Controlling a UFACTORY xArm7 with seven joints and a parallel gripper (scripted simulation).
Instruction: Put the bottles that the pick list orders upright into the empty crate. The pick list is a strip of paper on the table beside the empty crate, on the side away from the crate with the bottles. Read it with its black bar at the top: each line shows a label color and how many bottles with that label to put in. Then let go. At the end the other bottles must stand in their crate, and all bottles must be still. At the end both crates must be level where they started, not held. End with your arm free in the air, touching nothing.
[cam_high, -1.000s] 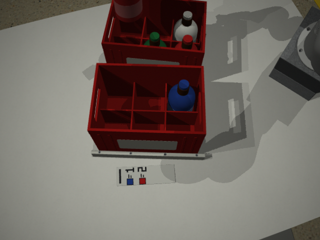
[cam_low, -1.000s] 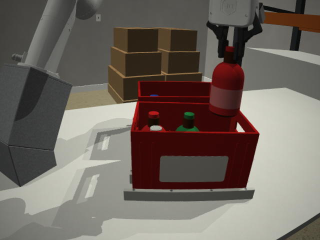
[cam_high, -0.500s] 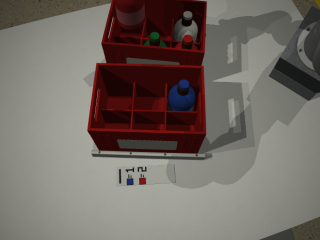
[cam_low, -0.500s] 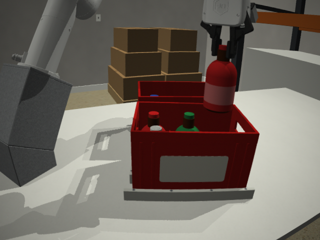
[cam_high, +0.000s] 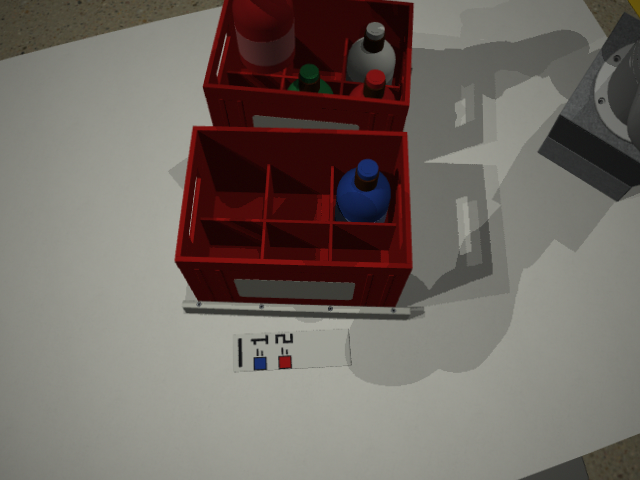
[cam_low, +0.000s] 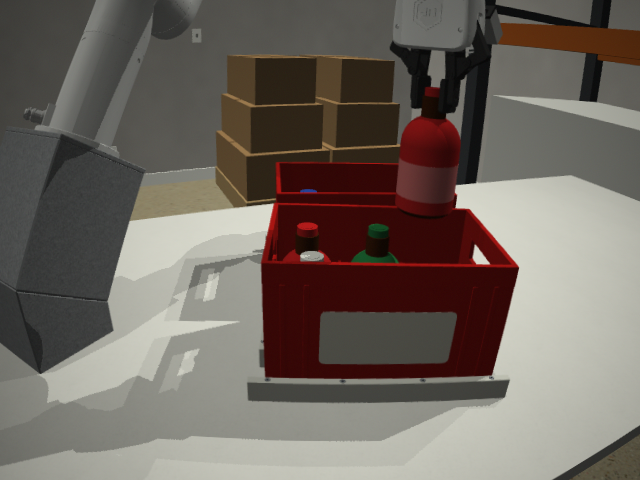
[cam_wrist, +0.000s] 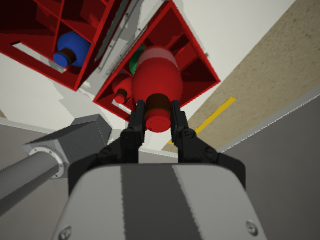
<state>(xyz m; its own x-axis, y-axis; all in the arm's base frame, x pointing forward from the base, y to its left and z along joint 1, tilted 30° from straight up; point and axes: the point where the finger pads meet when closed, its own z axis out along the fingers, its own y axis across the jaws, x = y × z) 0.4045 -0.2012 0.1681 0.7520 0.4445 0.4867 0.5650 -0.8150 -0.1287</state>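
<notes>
My hand is 70 mm above the red bottle. Round my hand: green bottle: 50 mm behind, 10 mm to the left, 250 mm below; white bottle: 150 mm behind, 70 mm to the right, 250 mm below; blue bottle: 120 mm behind, 160 mm to the left, 250 mm below.
</notes>
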